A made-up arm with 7 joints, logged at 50 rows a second.
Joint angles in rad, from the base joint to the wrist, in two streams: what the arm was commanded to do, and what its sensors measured. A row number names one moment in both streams.
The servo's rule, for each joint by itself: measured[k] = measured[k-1] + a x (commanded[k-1-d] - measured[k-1]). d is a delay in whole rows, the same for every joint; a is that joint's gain. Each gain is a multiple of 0.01, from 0.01 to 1. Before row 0 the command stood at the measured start. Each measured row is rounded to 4 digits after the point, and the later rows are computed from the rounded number. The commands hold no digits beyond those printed.
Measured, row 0:
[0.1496 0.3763 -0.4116 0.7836 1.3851 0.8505 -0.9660]
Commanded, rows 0 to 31:
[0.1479 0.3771 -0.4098 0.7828 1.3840 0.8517 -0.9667]
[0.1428 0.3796 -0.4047 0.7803 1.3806 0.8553 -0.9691]
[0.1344 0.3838 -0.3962 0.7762 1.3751 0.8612 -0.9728]
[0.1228 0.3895 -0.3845 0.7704 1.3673 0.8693 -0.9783]
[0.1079 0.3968 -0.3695 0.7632 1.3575 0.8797 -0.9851]
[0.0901 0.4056 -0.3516 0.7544 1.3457 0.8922 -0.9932]
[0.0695 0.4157 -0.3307 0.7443 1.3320 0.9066 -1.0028]
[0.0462 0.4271 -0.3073 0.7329 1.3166 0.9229 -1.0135]
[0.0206 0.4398 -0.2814 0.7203 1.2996 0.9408 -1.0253]
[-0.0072 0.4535 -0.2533 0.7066 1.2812 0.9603 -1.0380]
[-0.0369 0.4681 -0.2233 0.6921 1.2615 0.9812 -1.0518]
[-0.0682 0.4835 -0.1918 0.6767 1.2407 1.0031 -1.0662]
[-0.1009 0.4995 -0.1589 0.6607 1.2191 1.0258 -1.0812]
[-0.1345 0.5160 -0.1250 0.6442 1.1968 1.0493 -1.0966]
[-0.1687 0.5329 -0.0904 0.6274 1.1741 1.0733 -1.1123]
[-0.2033 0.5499 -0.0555 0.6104 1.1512 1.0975 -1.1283]
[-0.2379 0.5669 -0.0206 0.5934 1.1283 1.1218 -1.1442]
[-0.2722 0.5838 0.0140 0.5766 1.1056 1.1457 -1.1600]
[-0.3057 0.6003 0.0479 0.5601 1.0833 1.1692 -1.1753]
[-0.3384 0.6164 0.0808 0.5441 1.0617 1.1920 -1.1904]
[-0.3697 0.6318 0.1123 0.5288 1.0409 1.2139 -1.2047]
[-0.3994 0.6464 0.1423 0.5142 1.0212 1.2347 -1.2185]
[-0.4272 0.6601 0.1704 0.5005 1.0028 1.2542 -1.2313]
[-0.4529 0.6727 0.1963 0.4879 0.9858 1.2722 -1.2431]
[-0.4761 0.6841 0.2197 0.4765 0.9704 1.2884 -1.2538]
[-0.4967 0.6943 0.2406 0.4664 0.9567 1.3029 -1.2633]
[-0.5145 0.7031 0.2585 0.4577 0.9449 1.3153 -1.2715]
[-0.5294 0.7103 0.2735 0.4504 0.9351 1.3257 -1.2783]
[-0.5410 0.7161 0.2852 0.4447 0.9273 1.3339 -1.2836]
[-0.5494 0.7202 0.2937 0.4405 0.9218 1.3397 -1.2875]
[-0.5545 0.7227 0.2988 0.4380 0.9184 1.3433 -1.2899]
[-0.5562 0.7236 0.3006 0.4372 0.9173 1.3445 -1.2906]
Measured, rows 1 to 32:
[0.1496 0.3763 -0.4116 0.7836 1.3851 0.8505 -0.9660]
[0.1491 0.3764 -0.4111 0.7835 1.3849 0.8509 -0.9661]
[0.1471 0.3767 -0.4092 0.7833 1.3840 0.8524 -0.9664]
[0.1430 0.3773 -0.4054 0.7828 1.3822 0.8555 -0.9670]
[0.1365 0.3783 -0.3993 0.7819 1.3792 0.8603 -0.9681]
[0.1273 0.3798 -0.3907 0.7806 1.3749 0.8671 -0.9698]
[0.1154 0.3819 -0.3794 0.7788 1.3691 0.8759 -0.9721]
[0.1007 0.3846 -0.3653 0.7764 1.3617 0.8866 -0.9752]
[0.0833 0.3880 -0.3485 0.7734 1.3527 0.8993 -0.9790]
[0.0632 0.3921 -0.3290 0.7697 1.3421 0.9138 -0.9836]
[0.0407 0.3970 -0.3070 0.7653 1.3299 0.9301 -0.9890]
[0.0159 0.4027 -0.2827 0.7602 1.3162 0.9480 -0.9953]
[-0.0110 0.4092 -0.2563 0.7544 1.3011 0.9673 -1.0024]
[-0.0398 0.4164 -0.2281 0.7478 1.2847 0.9878 -1.0103]
[-0.0701 0.4244 -0.1982 0.7405 1.2671 1.0093 -1.0189]
[-0.1017 0.4331 -0.1669 0.7326 1.2485 1.0317 -1.0282]
[-0.1342 0.4424 -0.1346 0.7240 1.2290 1.0547 -1.0382]
[-0.1674 0.4524 -0.1015 0.7149 1.2089 1.0782 -1.0488]
[-0.2009 0.4629 -0.0680 0.7052 1.1882 1.1018 -1.0599]
[-0.2344 0.4739 -0.0344 0.6950 1.1672 1.1254 -1.0714]
[-0.2677 0.4853 -0.0010 0.6844 1.1461 1.1487 -1.0833]
[-0.3003 0.4970 0.0319 0.6735 1.1251 1.1715 -1.0954]
[-0.3320 0.5090 0.0639 0.6623 1.1043 1.1936 -1.1077]
[-0.3625 0.5211 0.0948 0.6510 1.0840 1.2148 -1.1201]
[-0.3914 0.5332 0.1242 0.6396 1.0644 1.2349 -1.1324]
[-0.4185 0.5453 0.1519 0.6282 1.0456 1.2536 -1.1445]
[-0.4435 0.5572 0.1776 0.6169 1.0278 1.2709 -1.1564]
[-0.4662 0.5689 0.2011 0.6058 1.0112 1.2864 -1.1679]
[-0.4864 0.5802 0.2221 0.5949 0.9960 1.3002 -1.1789]
[-0.5039 0.5911 0.2404 0.5844 0.9823 1.3120 -1.1894]
[-0.5185 0.6014 0.2559 0.5743 0.9702 1.3217 -1.1992]
[-0.5300 0.6111 0.2683 0.5648 0.9598 1.3293 -1.2083]
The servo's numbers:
d 1
a 0.32 0.08 0.29 0.07 0.20 0.35 0.10

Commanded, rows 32 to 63:
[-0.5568 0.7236 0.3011 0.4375 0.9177 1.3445 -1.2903]
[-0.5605 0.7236 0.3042 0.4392 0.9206 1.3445 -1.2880]
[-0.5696 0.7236 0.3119 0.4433 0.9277 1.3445 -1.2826]
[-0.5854 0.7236 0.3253 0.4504 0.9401 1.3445 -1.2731]
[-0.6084 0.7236 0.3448 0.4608 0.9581 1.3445 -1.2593]
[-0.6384 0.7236 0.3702 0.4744 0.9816 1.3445 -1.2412]
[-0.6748 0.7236 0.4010 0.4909 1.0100 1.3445 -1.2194]
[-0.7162 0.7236 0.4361 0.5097 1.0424 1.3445 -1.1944]
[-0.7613 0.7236 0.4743 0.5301 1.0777 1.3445 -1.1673]
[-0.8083 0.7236 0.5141 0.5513 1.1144 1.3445 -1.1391]
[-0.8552 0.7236 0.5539 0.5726 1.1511 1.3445 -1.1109]
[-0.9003 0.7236 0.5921 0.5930 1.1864 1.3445 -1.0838]
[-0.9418 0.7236 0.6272 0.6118 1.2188 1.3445 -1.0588]
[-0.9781 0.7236 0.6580 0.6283 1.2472 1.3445 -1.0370]
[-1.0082 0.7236 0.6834 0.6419 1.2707 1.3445 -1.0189]
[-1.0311 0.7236 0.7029 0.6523 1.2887 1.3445 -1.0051]
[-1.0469 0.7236 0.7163 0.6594 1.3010 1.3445 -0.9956]
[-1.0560 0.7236 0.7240 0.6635 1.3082 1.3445 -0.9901]
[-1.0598 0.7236 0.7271 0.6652 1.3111 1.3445 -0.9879]
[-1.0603 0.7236 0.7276 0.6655 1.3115 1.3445 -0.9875]
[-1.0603 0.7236 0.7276 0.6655 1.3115 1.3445 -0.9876]
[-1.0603 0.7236 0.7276 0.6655 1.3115 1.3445 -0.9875]
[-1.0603 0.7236 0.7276 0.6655 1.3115 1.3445 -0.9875]
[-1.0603 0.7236 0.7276 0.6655 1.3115 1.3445 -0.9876]
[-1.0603 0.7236 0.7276 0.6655 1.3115 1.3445 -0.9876]
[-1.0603 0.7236 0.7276 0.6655 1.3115 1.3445 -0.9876]
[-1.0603 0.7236 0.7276 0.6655 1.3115 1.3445 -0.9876]
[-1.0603 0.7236 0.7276 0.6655 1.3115 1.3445 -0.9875]
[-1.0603 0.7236 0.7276 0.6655 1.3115 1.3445 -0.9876]
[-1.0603 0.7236 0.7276 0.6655 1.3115 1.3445 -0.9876]
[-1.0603 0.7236 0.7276 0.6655 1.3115 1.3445 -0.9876]
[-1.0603 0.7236 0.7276 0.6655 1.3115 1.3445 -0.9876]
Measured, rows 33 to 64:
[-0.5384 0.6201 0.2777 0.5559 0.9513 1.3346 -1.2165]
[-0.5443 0.6284 0.2845 0.5476 0.9446 1.3381 -1.2239]
[-0.5495 0.6360 0.2902 0.5400 0.9398 1.3403 -1.2303]
[-0.5559 0.6430 0.2965 0.5332 0.9374 1.3418 -1.2355]
[-0.5653 0.6494 0.3049 0.5274 0.9379 1.3427 -1.2393]
[-0.5791 0.6553 0.3165 0.5227 0.9419 1.3433 -1.2413]
[-0.5981 0.6608 0.3321 0.5193 0.9498 1.3437 -1.2413]
[-0.6226 0.6658 0.3521 0.5173 0.9618 1.3440 -1.2391]
[-0.6526 0.6704 0.3765 0.5168 0.9779 1.3442 -1.2346]
[-0.6874 0.6747 0.4049 0.5177 0.9979 1.3443 -1.2279]
[-0.7261 0.6786 0.4366 0.5201 1.0212 1.3444 -1.2190]
[-0.7674 0.6822 0.4706 0.5238 1.0472 1.3444 -1.2082]
[-0.8099 0.6855 0.5058 0.5286 1.0750 1.3444 -1.1958]
[-0.8521 0.6885 0.5410 0.5344 1.1038 1.3444 -1.1821]
[-0.8924 0.6913 0.5749 0.5410 1.1325 1.3444 -1.1676]
[-0.9295 0.6939 0.6064 0.5481 1.1601 1.3444 -1.1527]
[-0.9620 0.6963 0.6344 0.5554 1.1858 1.3444 -1.1379]
[-0.9892 0.6985 0.6582 0.5627 1.2088 1.3444 -1.1237]
[-1.0106 0.7005 0.6773 0.5698 1.2287 1.3444 -1.1103]
[-1.0263 0.7023 0.6917 0.5765 1.2452 1.3444 -1.0981]
[-1.0372 0.7040 0.7021 0.5827 1.2585 1.3444 -1.0870]
[-1.0446 0.7056 0.7095 0.5885 1.2691 1.3444 -1.0771]
[-1.0496 0.7070 0.7147 0.5939 1.2776 1.3444 -1.0681]
[-1.0530 0.7083 0.7184 0.5989 1.2844 1.3444 -1.0600]
[-1.0553 0.7095 0.7211 0.6036 1.2898 1.3444 -1.0528]
[-1.0569 0.7106 0.7230 0.6079 1.2941 1.3444 -1.0463]
[-1.0580 0.7116 0.7243 0.6119 1.2976 1.3444 -1.0404]
[-1.0587 0.7126 0.7253 0.6157 1.3004 1.3444 -1.0351]
[-1.0592 0.7135 0.7260 0.6192 1.3026 1.3444 -1.0303]
[-1.0596 0.7143 0.7265 0.6224 1.3044 1.3444 -1.0260]
[-1.0598 0.7150 0.7268 0.6254 1.3058 1.3444 -1.0222]
[-1.0600 0.7157 0.7270 0.6282 1.3069 1.3444 -1.0187]

